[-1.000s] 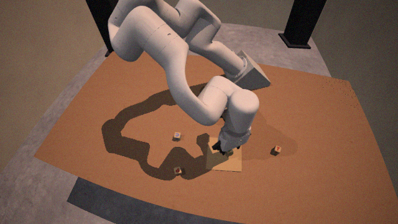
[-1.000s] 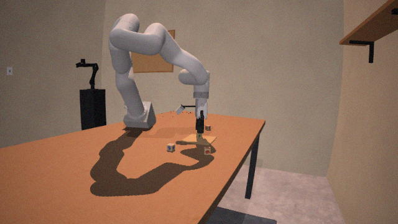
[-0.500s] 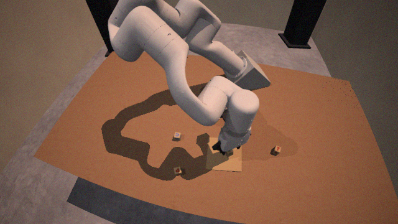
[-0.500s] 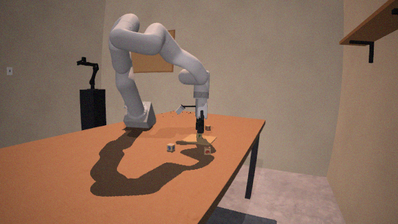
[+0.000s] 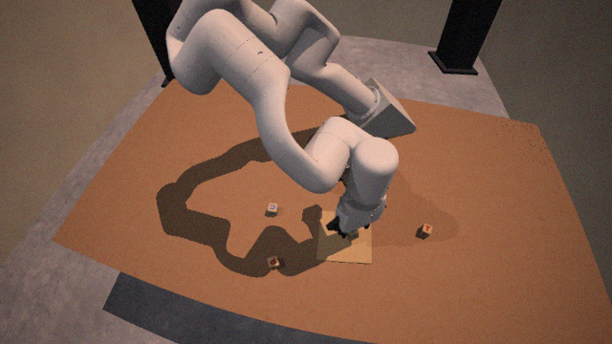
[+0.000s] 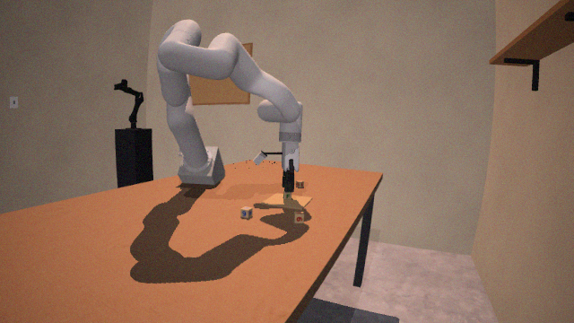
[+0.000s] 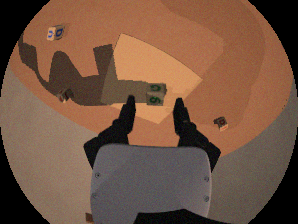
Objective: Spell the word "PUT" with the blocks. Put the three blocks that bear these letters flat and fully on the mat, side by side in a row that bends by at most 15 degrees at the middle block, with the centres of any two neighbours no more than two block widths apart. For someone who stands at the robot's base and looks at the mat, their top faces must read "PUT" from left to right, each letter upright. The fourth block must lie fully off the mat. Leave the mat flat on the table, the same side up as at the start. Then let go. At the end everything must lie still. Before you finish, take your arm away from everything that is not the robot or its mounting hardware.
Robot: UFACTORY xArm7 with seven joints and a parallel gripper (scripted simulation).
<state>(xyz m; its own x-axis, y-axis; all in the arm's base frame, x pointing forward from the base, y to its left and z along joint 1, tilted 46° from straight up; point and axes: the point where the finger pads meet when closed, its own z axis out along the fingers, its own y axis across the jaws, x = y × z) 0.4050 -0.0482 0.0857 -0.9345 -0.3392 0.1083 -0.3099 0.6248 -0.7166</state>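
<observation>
My hand is 10 mm short of the tan mat, 20 mm to the left of it and 50 mm above it. From my hand the other things lie so: T block 20 mm ahead, 210 mm to the left, 40 mm below; P block 70 mm ahead, 200 mm to the right, 40 mm below.
</observation>
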